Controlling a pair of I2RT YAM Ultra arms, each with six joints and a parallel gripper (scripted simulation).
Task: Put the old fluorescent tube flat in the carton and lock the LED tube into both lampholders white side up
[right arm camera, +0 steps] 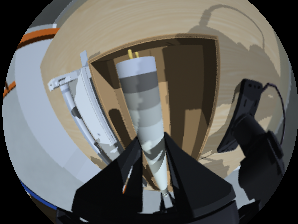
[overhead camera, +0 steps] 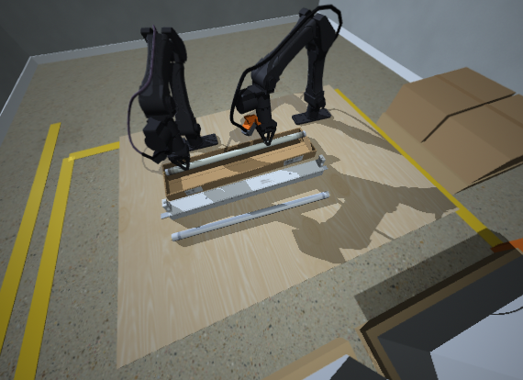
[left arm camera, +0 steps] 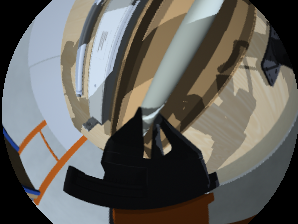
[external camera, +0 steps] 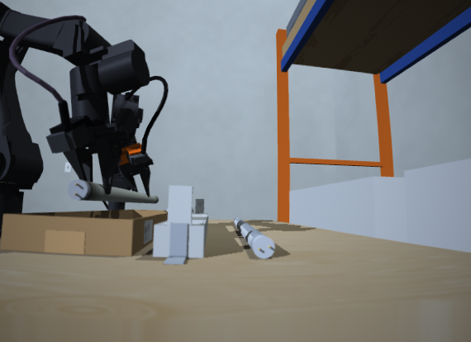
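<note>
Right now my left hand is 120 mm to the left of the brown carton, 60 mm above it and 10 mm short of it. Round my left hand: white fixture (150 mm ahead, 120 mm to the right, 30 mm below); LED tube (260 mm ahead, 140 mm to the right, 70 mm below); old fluorescent tube (120 mm to the right, 10 mm below, 10 mm ahead).
</note>
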